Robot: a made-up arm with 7 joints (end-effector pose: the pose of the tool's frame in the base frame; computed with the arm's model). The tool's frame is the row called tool. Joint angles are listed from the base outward.
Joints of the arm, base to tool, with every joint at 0 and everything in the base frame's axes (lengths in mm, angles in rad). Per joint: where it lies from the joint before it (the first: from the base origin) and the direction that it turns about. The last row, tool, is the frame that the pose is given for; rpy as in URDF.
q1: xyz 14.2 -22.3 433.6 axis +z
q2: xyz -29 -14.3 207.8 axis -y
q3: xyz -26.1 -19.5 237 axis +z
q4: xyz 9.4 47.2 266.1 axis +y
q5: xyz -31.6 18.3 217 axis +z
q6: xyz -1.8 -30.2 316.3 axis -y
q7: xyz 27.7 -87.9 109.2 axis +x
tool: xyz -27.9 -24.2 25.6 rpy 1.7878 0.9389 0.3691
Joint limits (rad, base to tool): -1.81..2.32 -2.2..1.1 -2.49..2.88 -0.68..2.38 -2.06..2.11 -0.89..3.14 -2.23..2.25
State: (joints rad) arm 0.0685 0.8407 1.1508 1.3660 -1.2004 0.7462 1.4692
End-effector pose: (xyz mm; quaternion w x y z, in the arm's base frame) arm -560.8 441.7 1283.9 0.7115 0.5874 0.3532 0.1545
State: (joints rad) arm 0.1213 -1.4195 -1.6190 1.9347 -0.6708 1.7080 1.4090
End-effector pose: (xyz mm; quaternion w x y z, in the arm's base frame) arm 540.4 -561.2 763.1 0.2284 0.5017 -0.0652 -0.8318
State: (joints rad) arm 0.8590 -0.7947 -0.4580 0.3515 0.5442 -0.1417 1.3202
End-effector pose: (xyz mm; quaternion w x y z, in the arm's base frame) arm 740.4 503.8 1251.0 0.0775 -0.4909 -0.7128 0.4949
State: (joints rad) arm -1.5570 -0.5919 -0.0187 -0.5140 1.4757 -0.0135 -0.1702
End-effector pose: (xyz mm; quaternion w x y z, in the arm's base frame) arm 42.4 -418.0 1729.2 0.6228 0.6164 0.3752 -0.3023
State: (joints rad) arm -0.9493 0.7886 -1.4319 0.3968 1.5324 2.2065 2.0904
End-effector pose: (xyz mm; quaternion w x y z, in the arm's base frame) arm -633.9 339.4 1296.0 0.6543 -0.0672 0.2045 0.7249
